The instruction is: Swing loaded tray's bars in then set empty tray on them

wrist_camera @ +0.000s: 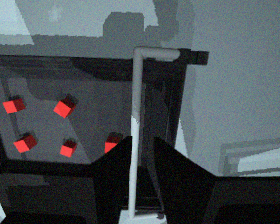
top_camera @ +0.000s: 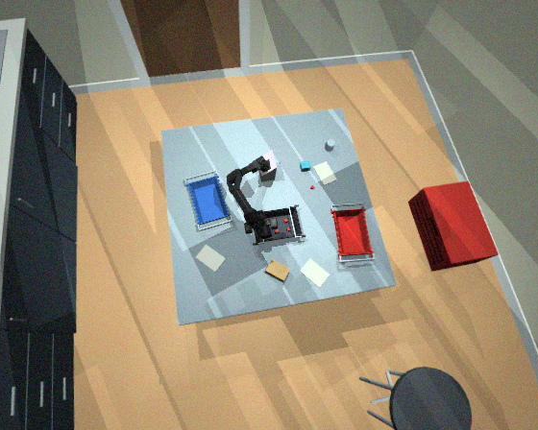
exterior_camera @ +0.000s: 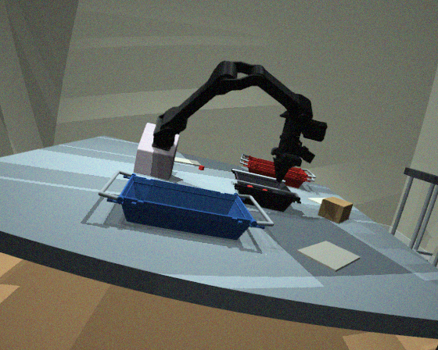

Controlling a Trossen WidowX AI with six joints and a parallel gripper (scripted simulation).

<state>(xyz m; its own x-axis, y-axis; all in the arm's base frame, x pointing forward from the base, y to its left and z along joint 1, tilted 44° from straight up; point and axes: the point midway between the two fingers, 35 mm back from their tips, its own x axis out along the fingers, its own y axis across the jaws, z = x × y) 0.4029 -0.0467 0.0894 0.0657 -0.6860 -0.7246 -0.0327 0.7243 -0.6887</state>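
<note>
The blue tray is 25 cm behind my gripper tip, 29 cm to the right of it and 5 cm below it. Also, from my gripper tip: red cube (27 cm behind, 38 cm to the left, 8 cm below); then cyan block (42 cm behind, 37 cm to the left, 7 cm below); then brown box (24 cm ahead, 7 cm to the left, 6 cm below).
</note>
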